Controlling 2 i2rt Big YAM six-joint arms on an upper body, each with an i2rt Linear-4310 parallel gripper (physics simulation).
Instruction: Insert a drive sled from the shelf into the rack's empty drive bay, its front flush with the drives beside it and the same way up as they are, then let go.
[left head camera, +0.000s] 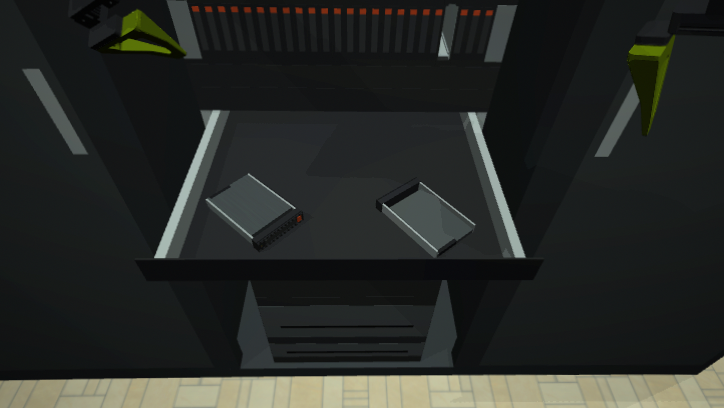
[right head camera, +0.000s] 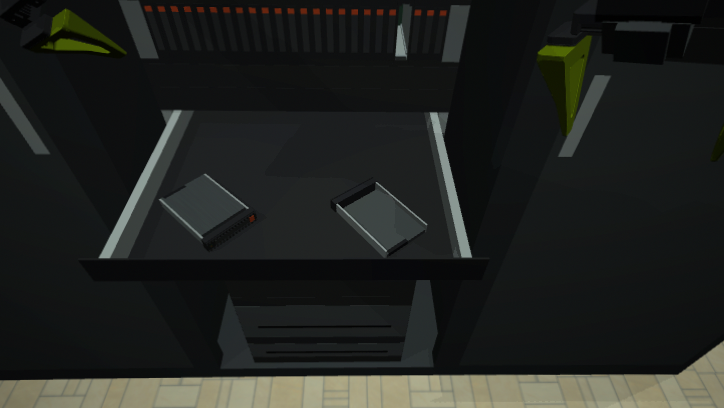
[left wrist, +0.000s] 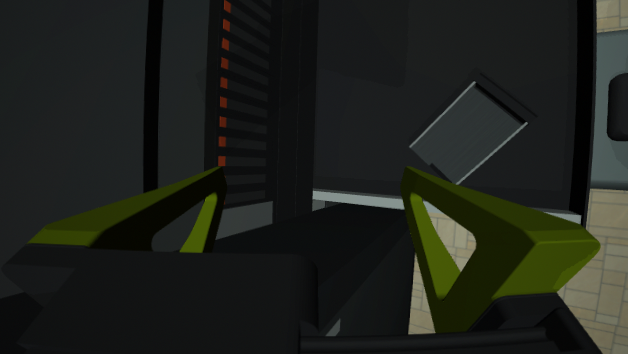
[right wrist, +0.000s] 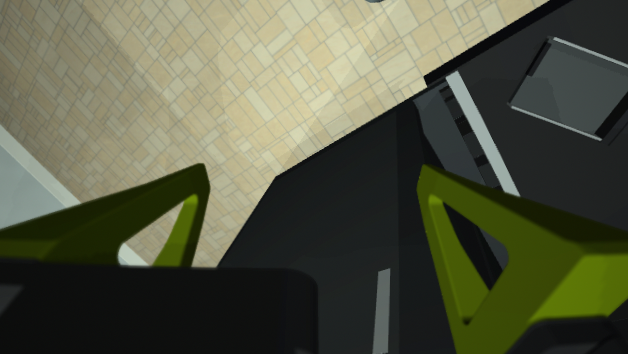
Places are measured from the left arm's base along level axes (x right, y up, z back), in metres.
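Pixels of known places: left gripper, between the fingertips: (left head camera: 185, 17) (right head camera: 127, 17) (left wrist: 313, 176); right gripper, between the fingertips: (left head camera: 720, 144) (right head camera: 633, 144) (right wrist: 313, 175).
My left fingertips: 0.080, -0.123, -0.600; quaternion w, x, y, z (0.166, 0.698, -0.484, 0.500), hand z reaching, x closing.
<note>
Ahead of a thing's pixels: the offset from my left fingertips to its middle, as dx, dy, dz. "*": to the spot under its first point.
A drive sled @(+0.051, -0.234, +0.077) (left head camera: 250, 205) (right head camera: 205, 205) (left wrist: 467, 132) lies flat and askew at the left of the pulled-out shelf @(* +0.172, -0.224, +0.185) (left head camera: 339, 269) (right head camera: 283, 269), ribbed grey face up, its dark front with a red tab toward the lower right. A second sled @(+0.289, -0.234, +0.087) (left head camera: 430, 217) (right head camera: 382, 217) (right wrist: 570, 90) lies at the right, hollow side up, dark front toward the upper left. The empty bay @(+0.327, -0.070, -0.202) (left head camera: 448, 25) (right head camera: 404, 25) is a narrow upright slot near the right end of the drive row. My left gripper (left wrist: 313, 176) is open and empty, left of the shelf. My right gripper (right wrist: 313, 175) is open and empty, right of the shelf.
Upright drives @(* +0.133, -0.069, -0.120) (left head camera: 314, 32) (right head camera: 273, 32) (left wrist: 245, 100) with red tabs at their tops flank the bay. Pale side rails (left head camera: 189, 177) (right head camera: 448, 177) (right wrist: 482, 132) edge the shelf. Dark cabinets with grey handles (left head camera: 54, 111) (right head camera: 584, 116) stand on both sides.
</note>
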